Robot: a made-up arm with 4 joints.
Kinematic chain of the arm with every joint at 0, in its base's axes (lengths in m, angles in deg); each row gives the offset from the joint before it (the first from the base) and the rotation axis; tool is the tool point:
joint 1: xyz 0 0 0.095 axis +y
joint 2: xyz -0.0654 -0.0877 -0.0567 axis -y
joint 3: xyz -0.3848 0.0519 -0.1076 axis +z
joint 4: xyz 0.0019 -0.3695 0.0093 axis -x
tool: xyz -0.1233 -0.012 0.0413
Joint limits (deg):
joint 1: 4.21..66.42
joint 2: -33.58..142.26
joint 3: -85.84..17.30
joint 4: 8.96..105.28
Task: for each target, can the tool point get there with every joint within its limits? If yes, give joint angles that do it. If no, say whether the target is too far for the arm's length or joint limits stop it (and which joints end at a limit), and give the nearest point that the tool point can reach.
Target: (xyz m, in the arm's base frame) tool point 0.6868 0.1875 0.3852
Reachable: no: joint limits stop it (at a limit: joint 1, joint 2, joint 3, joint 4) | nearest point 0.5308 0.0616 -0.3650 | short by 0.776 m
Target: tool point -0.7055 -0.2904 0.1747
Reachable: yes | joints 24.92 7.64 -23.03 89.57
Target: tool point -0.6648 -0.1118 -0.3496
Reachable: yes | joints 43.50 74.68 -57.22 87.21
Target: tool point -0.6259 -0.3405 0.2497
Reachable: yes | joints 36.01 10.46 -9.15 90.23
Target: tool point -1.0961 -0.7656 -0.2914
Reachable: no: too far | nearest point -0.7015 -0.3227 -0.1523 | short by 0.609 m
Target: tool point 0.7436 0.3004 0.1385
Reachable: no: joint limits stop it (at a limit: joint 1, joint 2, joint 3, joint 4) | nearest point 0.5308 0.0616 -0.3650 | short by 0.596 m
